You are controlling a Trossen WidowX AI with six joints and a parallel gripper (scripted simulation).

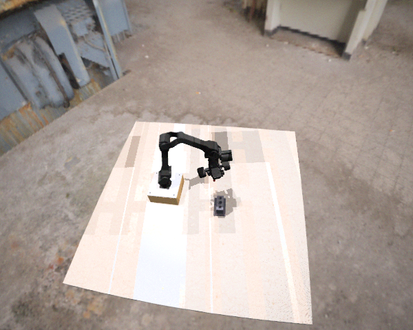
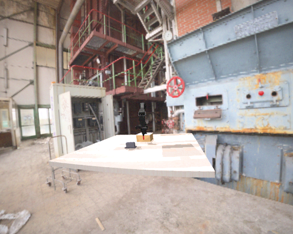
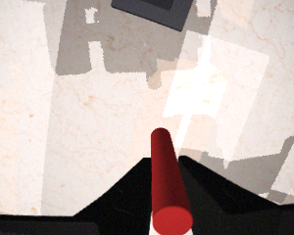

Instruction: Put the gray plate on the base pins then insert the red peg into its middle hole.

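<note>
Now: gripper tip 130 mm to the left of the gray plate, 70 mm above it and 60 mm short of it. The rest, counted from my gripper tip: red peg: right at my gripper tip; gray base: 130 mm to the right, 110 mm below, 60 mm ahead.
</note>
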